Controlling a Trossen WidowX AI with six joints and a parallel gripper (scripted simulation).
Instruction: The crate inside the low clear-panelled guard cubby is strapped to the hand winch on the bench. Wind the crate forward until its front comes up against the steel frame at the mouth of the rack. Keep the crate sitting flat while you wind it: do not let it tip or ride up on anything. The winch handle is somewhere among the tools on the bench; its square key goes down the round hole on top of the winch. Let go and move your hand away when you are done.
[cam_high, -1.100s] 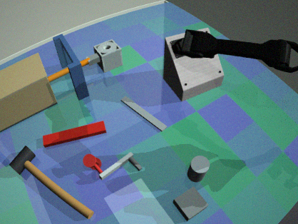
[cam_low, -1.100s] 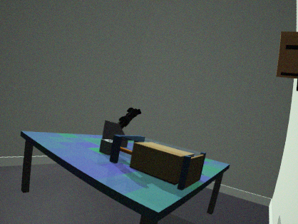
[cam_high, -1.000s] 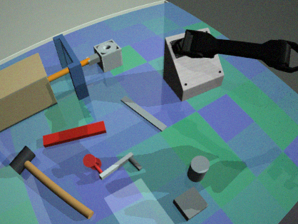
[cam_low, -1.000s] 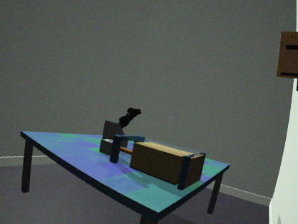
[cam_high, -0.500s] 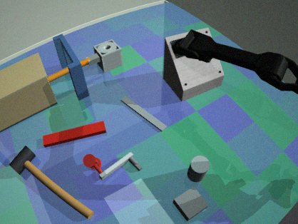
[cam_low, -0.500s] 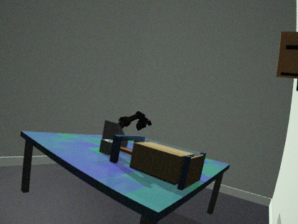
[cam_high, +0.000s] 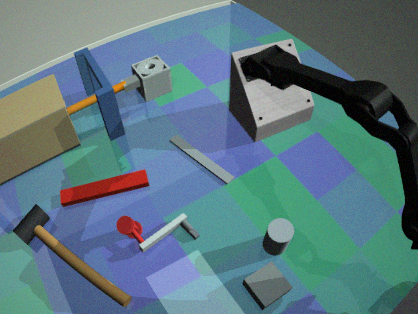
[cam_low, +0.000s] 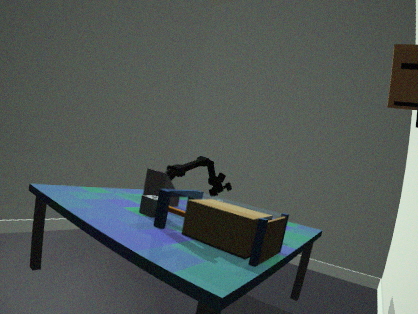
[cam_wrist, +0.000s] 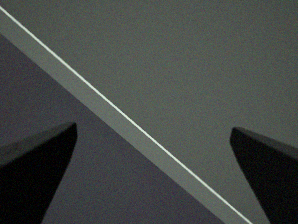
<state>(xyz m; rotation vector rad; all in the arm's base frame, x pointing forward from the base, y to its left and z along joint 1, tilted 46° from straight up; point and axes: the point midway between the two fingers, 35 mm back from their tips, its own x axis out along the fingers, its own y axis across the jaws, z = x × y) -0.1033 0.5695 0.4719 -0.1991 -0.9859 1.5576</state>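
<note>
Right now the crank handle is 490 mm ahead of my gripper tip, 530 mm to the right of it and 50 mm below it. Round my gripper tip: grey flat bar: 310 mm ahead, 680 mm to the right, 70 mm below; then red knob: 530 mm ahead, 550 mm to the right, 40 mm below; then grey flat block: 340 mm ahead, 320 mm to the right, 60 mm below.
</note>
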